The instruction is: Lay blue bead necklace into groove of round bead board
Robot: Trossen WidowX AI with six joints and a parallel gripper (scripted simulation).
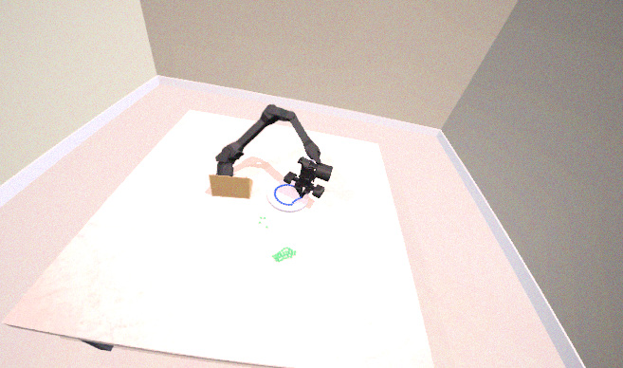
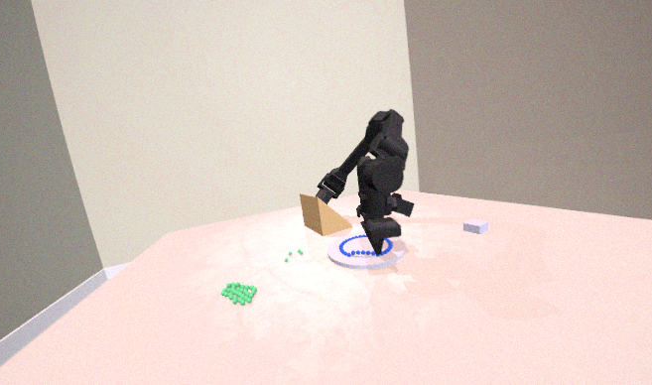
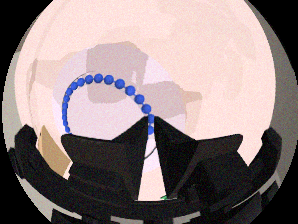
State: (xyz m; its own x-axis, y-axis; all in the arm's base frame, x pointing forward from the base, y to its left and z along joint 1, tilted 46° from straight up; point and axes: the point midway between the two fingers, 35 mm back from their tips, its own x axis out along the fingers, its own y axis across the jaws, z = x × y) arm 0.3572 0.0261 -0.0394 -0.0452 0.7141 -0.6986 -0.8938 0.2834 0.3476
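My gripper tip is 60 mm past the round white bead board, 10 mm to the right of it and 10 mm above it. The rest, counted from my gripper tip: small grey block 50 mm ahead, 300 mm to the left.
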